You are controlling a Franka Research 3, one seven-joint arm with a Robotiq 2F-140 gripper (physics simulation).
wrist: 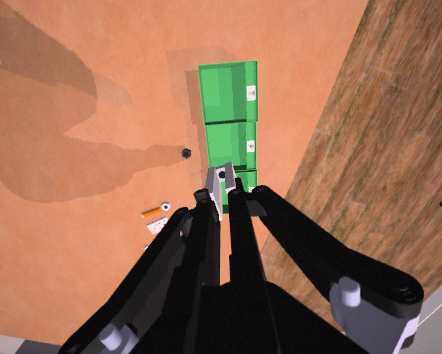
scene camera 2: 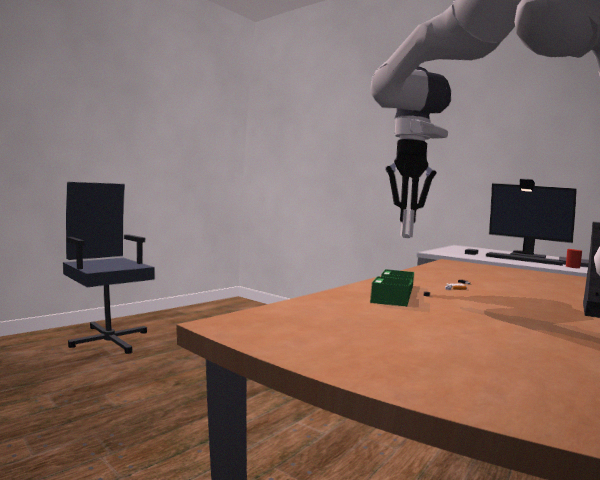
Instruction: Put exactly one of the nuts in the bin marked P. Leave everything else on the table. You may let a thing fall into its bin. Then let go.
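My gripper (scene camera 2: 407, 226) (wrist: 223, 175) is shut on a small light nut (wrist: 222, 173) with a dark hole, held at the fingertips high above the table. Three green bins (scene camera 2: 391, 292) (wrist: 226, 95) stand in a row; their label letters are too small to read surely. In the wrist view, the fingertips overlap the nearest bin (wrist: 246, 178) and the edge of the middle bin (wrist: 222, 145). A dark nut (scene camera 2: 426, 293) (wrist: 186, 153) lies on the table beside the row. A white ring-shaped piece (wrist: 166, 206), perhaps a nut, lies at the end of an orange stick (scene camera 2: 459, 287) (wrist: 152, 212).
A white dotted plate (wrist: 157, 225) lies near the orange stick, and a small dark piece (scene camera 2: 464, 281) lies behind it. The wooden table (scene camera 2: 320, 345) (wrist: 300, 50) ends close beyond the labelled side of the bins. A monitor (scene camera 2: 532, 212) and red mug (scene camera 2: 573, 258) stand on a desk behind.
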